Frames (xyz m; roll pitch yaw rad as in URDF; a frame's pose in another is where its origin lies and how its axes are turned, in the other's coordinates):
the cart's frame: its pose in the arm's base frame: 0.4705 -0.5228 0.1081 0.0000 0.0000 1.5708
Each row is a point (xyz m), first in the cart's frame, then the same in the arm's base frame.
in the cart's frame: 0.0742 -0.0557 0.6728
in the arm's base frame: 0.5262 -0.4486 0.7809
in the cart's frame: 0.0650 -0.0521 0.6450
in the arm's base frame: 0.5226 -0.4578 0.7531
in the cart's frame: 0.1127 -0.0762 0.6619
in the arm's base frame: 0.5467 -0.4101 0.7700
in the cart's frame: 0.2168 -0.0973 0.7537
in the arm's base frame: 0.5678 -0.3060 0.8618
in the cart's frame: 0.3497 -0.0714 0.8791
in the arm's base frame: 0.5419 -0.1731 0.9872
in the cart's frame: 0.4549 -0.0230 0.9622
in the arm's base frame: 0.4935 -0.0679 1.0703
